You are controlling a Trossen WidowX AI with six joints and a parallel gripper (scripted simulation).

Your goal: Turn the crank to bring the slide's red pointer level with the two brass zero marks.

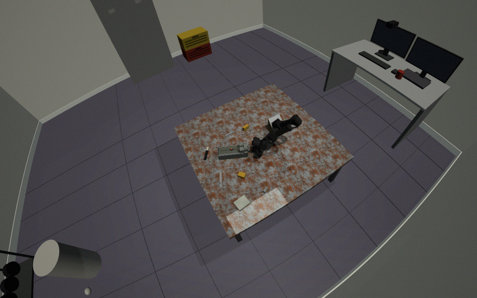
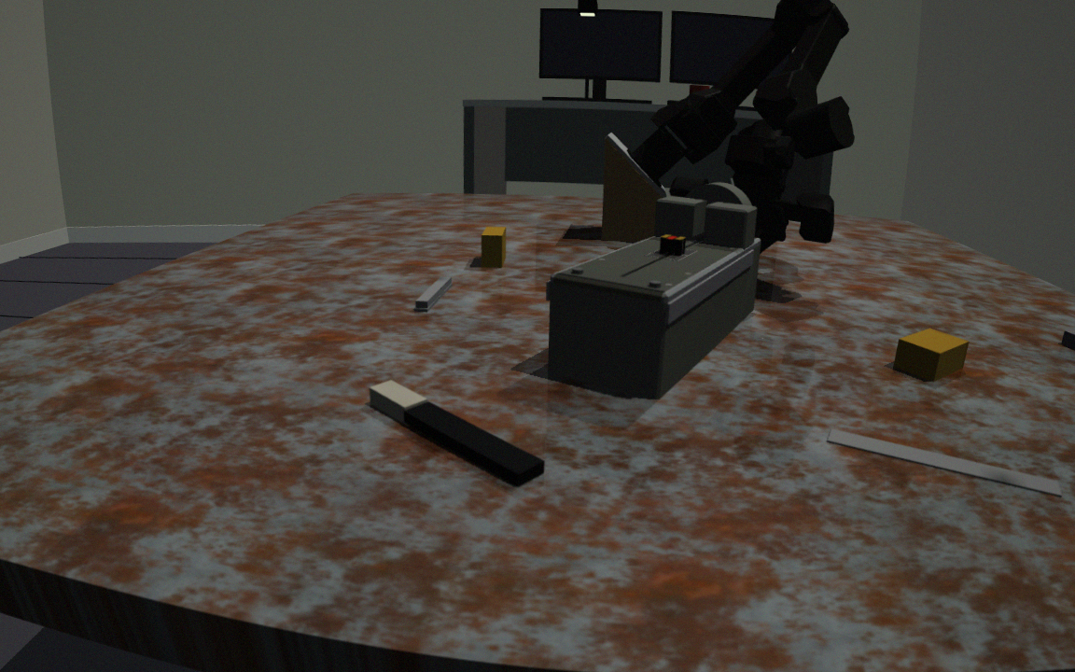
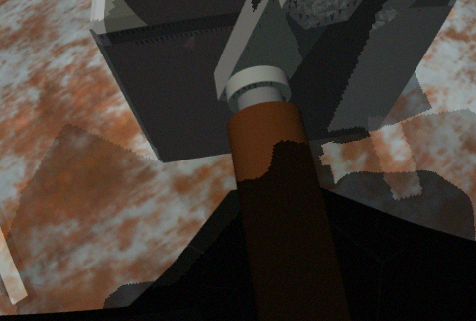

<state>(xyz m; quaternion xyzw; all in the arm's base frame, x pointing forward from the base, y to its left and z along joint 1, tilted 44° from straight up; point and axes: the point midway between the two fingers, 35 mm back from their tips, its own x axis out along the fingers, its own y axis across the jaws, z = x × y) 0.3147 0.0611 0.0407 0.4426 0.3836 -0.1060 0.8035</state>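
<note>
Right now the brown crank handle is 30 mm above my gripper tip, 10 mm to the left of it and 10 mm behind it. Also, from my gripper tip: red pointer: 140 mm ahead, 100 mm to the right, 50 mm above; small grey bar: 310 mm to the right, 30 mm below, 30 mm ahead; grey strip: 360 mm ahead, 50 mm to the left, 30 mm below.
</note>
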